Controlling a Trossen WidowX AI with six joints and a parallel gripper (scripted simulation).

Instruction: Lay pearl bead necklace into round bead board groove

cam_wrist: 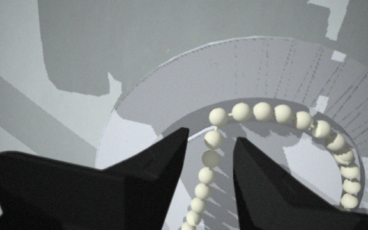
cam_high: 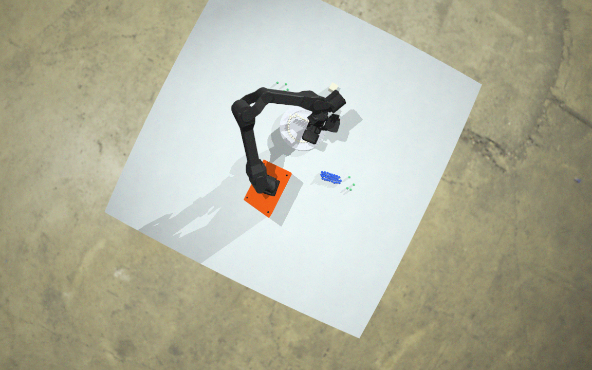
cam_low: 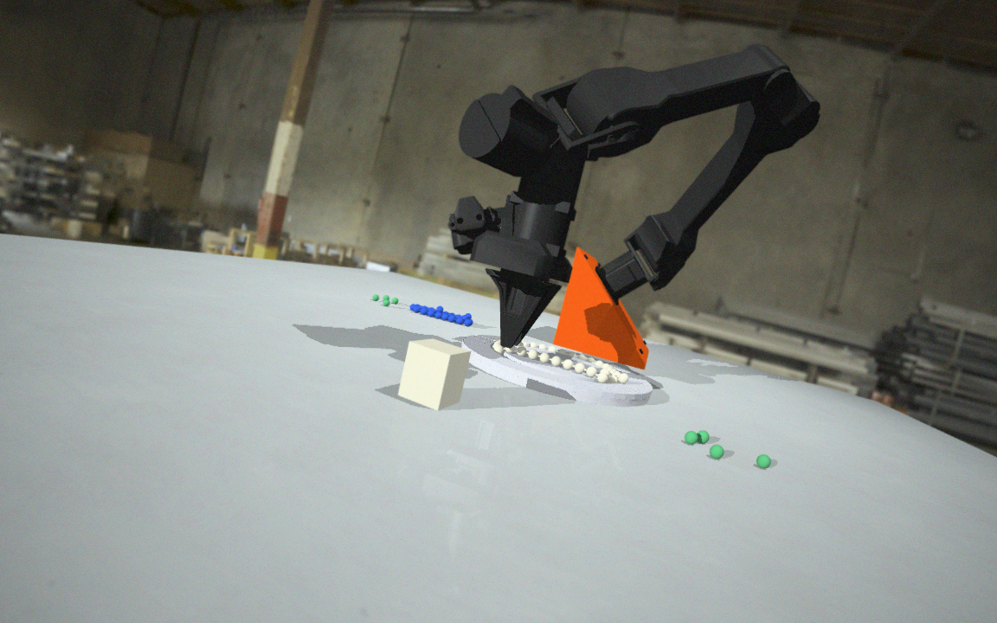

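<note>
My gripper tip is 3 cm past the round bead board, 5 cm to the right of it and 1 cm above it. Round my gripper tip: cream cube 17 cm ahead, 2 cm to the right.
</note>
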